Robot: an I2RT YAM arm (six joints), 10 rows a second.
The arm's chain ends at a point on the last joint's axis. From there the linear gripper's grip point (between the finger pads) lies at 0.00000 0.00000 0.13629 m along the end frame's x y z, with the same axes.
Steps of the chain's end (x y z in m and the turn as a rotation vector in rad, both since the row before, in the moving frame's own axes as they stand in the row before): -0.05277, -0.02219, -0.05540, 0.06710, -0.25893, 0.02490; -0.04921, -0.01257, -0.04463, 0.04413, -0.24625, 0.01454; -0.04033, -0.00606, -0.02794, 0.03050, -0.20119, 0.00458; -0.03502, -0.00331, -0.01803, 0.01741, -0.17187, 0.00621; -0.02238, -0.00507, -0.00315, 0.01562, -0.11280, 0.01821; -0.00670, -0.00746, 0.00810, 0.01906, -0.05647, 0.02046; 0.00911, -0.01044, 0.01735, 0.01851, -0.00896, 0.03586; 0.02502, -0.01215, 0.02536, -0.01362, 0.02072, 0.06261; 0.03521, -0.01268, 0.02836, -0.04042, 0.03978, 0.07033; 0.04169, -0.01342, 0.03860, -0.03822, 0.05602, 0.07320
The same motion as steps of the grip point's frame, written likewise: -0.08752, -0.03166, -0.06025, 0.06710, -0.25893, 0.02490; -0.08238, -0.01876, -0.04887, 0.04413, -0.24625, 0.01454; -0.06755, -0.01025, -0.03075, 0.03050, -0.20119, 0.00458; -0.05832, -0.00574, -0.02006, 0.01741, -0.17187, 0.00621; -0.03770, -0.00733, -0.00403, 0.01562, -0.11280, 0.01821; -0.01436, -0.01013, 0.00786, 0.01906, -0.05647, 0.02046; 0.00793, -0.01298, 0.01732, 0.01851, -0.00896, 0.03586; 0.02778, -0.01021, 0.02532, -0.01362, 0.02072, 0.06261; 0.04043, -0.00699, 0.02814, -0.04042, 0.03978, 0.07033; 0.04912, -0.00794, 0.03829, -0.03822, 0.05602, 0.07320
